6 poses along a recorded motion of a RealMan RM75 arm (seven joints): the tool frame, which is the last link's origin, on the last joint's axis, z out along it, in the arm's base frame.
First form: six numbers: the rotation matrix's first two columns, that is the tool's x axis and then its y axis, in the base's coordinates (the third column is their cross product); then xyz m.
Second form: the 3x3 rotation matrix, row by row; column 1 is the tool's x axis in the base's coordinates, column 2 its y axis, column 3 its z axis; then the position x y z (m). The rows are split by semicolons. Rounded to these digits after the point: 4 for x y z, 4 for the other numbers.
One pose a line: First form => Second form
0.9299, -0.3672, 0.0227, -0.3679, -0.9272, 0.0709, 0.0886, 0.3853, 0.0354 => 0.9299, -0.3679, -0.0050; -0.3672, -0.9272, -0.0743; 0.0227, 0.0709, -0.9973; 0.0886, 0.3853, 0.0354
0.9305, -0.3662, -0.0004, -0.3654, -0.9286, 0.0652, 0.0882, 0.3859, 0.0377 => 0.9305, -0.3654, -0.0242; -0.3662, -0.9286, -0.0605; -0.0004, 0.0652, -0.9979; 0.0882, 0.3859, 0.0377
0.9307, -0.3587, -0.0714, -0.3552, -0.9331, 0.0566, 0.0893, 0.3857, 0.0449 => 0.9307, -0.3552, -0.0869; -0.3587, -0.9331, -0.0273; -0.0714, 0.0566, -0.9958; 0.0893, 0.3857, 0.0449
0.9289, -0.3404, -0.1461, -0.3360, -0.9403, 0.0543, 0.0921, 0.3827, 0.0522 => 0.9289, -0.3360, -0.1559; -0.3404, -0.9403, -0.0013; -0.1461, 0.0543, -0.9878; 0.0921, 0.3827, 0.0522
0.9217, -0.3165, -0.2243, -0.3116, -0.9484, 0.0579, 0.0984, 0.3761, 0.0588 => 0.9217, -0.3116, -0.2311; -0.3165, -0.9484, 0.0165; -0.2243, 0.0579, -0.9728; 0.0984, 0.3761, 0.0588
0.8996, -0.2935, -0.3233, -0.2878, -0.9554, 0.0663, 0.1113, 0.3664, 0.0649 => 0.8996, -0.2878, -0.3283; -0.2935, -0.9554, 0.0334; -0.3233, 0.0663, -0.9439; 0.1113, 0.3664, 0.0649
